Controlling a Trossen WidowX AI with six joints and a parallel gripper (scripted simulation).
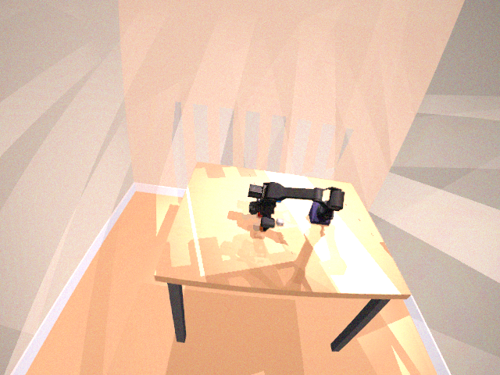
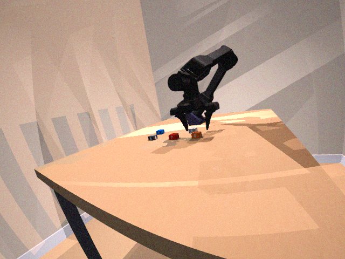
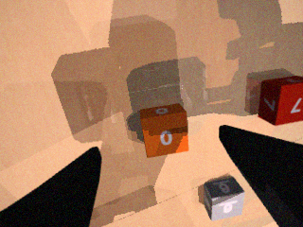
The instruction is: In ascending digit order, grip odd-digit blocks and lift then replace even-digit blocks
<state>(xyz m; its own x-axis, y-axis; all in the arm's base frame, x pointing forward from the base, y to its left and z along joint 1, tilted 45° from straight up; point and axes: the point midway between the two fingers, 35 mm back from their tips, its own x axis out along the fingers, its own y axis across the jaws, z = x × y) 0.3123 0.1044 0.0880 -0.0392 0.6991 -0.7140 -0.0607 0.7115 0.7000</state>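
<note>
Now: the orange block 10 mm to the right of my gripper tip and 20 mm below it. The rest, counted from my gripper tip: red block (10 mm ahead, 110 mm to the right, 20 mm below); dark block (20 mm ahead, 220 mm to the right, 20 mm below); grey block (90 mm behind, 60 mm to the right, 20 mm below).
</note>
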